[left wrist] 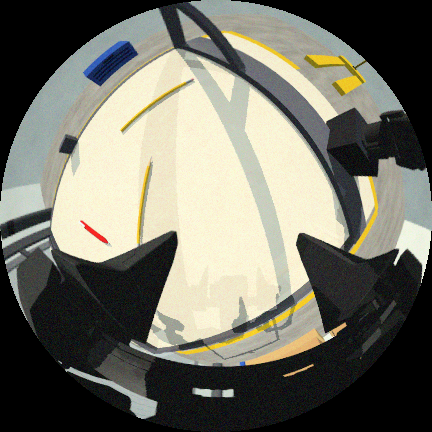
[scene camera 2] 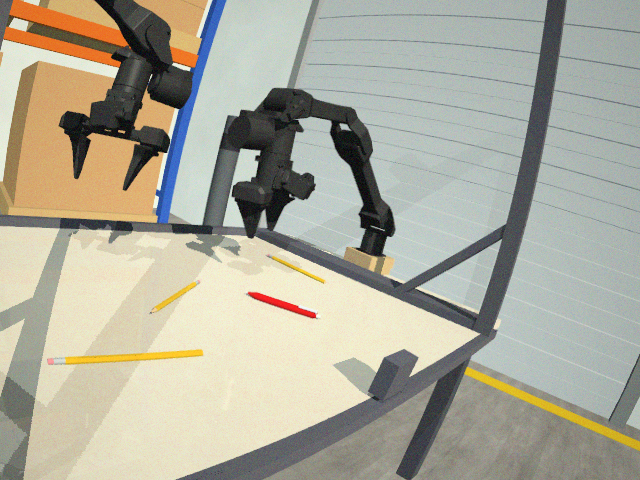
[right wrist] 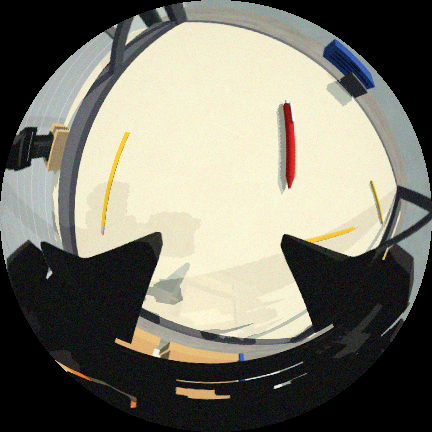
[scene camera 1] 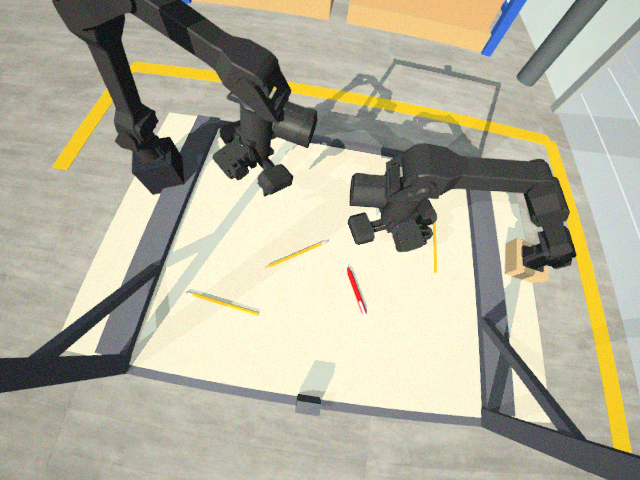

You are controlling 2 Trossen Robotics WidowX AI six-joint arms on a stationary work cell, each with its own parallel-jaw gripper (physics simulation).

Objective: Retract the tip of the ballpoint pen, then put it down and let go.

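Frame: origin at the left arm's base, x ahead, y left, z up, level; millimetres.
Seen in the pictures: left gripper, between the fingertips: (left wrist: 240, 238) (scene camera 2: 99, 184) (scene camera 1: 254, 181); right gripper, between the fingertips: (scene camera 2: 260, 234) (right wrist: 224, 240) (scene camera 1: 383, 235); left arm's base, origin of its link: (left wrist: 368, 140) (scene camera 1: 151, 153); right arm's base, origin of its link: (scene camera 2: 371, 252) (right wrist: 48, 145) (scene camera 1: 532, 258).
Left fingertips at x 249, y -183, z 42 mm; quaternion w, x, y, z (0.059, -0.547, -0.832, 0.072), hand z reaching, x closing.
Observation:
Pixels of each thing's top centre, then the offset from my left fingertips to it. Level surfaces: height alone.
- red ballpoint pen, centre of its top: (right wrist: 293, 140) (scene camera 2: 283, 299) (scene camera 1: 356, 289) (left wrist: 89, 231) dx +186, dy -282, dz -132 mm
- cream table top, height of its surface: dz -148 mm
- dark block, centre of its top: (scene camera 2: 400, 355) (scene camera 1: 308, 407) (left wrist: 61, 143) dx +0, dy -491, dz -91 mm
A red ballpoint pen (scene camera 1: 356, 289) (scene camera 2: 281, 303) (left wrist: 95, 232) (right wrist: 290, 145) with a white clip lies flat on the cream table top (scene camera 1: 403, 361) (scene camera 2: 289, 392). Its pointed end faces the grippers' side and its clip end faces the front edge. Whether the writing tip is out is too small to tell. My left gripper (scene camera 1: 254, 173) (scene camera 2: 101, 183) (left wrist: 240, 238) is open and empty, high above the back left of the table in scene camera 1. My right gripper (scene camera 1: 385, 235) (scene camera 2: 261, 233) (right wrist: 224, 240) is open and empty above the table, behind the pen and nearer to it.
Three yellow pencils lie around the pen: one (scene camera 1: 297, 254) (scene camera 2: 174, 297), a second (scene camera 1: 224, 303) (scene camera 2: 126, 357) and a third (scene camera 1: 435, 248) (scene camera 2: 295, 268) partly under the right arm in scene camera 1. A dark block (scene camera 2: 393, 374) stands at the front edge. Frame posts rise at the table corners.

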